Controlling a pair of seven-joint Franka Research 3 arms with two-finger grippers.
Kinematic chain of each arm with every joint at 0, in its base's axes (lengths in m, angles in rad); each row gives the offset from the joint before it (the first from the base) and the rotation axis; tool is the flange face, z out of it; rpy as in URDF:
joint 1: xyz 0 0 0.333 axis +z
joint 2: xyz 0 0 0 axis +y
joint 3: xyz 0 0 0.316 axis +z
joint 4: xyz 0.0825 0 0 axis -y
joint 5: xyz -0.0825 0 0.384 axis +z
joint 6: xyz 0 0 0 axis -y
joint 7: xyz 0.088 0 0 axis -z
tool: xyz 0 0 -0.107 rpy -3.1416 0 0
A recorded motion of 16 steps. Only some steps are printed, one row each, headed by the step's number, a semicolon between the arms.
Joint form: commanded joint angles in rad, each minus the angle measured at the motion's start. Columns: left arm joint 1, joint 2, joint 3, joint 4, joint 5, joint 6, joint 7; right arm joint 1, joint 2, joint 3, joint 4, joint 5, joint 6, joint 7.
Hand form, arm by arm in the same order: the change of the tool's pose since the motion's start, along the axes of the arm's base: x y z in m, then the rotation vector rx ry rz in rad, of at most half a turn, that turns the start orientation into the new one. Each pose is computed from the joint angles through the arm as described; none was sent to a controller.
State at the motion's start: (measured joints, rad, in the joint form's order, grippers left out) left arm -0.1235 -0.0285 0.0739 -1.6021 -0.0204 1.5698 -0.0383; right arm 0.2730 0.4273 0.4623 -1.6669 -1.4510 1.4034 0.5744
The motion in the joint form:
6: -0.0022 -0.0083 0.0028 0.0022 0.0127 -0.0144 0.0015; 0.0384 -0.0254 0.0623 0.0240 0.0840 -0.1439 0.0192
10: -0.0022 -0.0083 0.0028 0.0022 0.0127 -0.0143 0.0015; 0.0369 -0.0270 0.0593 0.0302 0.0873 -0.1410 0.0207
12: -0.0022 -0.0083 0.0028 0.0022 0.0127 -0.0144 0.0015; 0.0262 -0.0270 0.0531 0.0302 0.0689 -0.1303 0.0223
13: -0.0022 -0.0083 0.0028 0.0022 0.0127 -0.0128 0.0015; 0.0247 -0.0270 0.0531 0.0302 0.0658 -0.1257 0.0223
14: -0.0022 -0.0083 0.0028 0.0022 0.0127 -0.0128 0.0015; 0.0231 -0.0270 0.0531 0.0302 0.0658 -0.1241 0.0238
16: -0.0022 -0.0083 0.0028 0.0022 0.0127 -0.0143 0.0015; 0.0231 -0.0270 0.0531 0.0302 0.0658 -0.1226 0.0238
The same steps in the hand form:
6: -0.0038 0.0021 0.0042 0.0122 0.0033 -0.0011; -0.0393 0.0312 0.0254 0.0283 -0.0026 -0.0704
10: -0.0038 0.0021 0.0043 0.0121 0.0032 -0.0011; -0.0373 0.0296 0.0283 0.0363 -0.0074 -0.0750
12: -0.0038 0.0021 0.0042 0.0122 0.0033 -0.0011; -0.0303 0.0224 0.0296 0.0301 -0.0225 -0.0752
13: -0.0037 0.0021 0.0044 0.0121 0.0017 -0.0011; -0.0294 0.0222 0.0298 0.0308 -0.0245 -0.0715
14: -0.0037 0.0021 0.0044 0.0121 0.0017 -0.0011; -0.0288 0.0216 0.0297 0.0323 -0.0257 -0.0721
16: -0.0038 0.0021 0.0043 0.0121 0.0032 -0.0011; -0.0288 0.0218 0.0297 0.0331 -0.0256 -0.0708

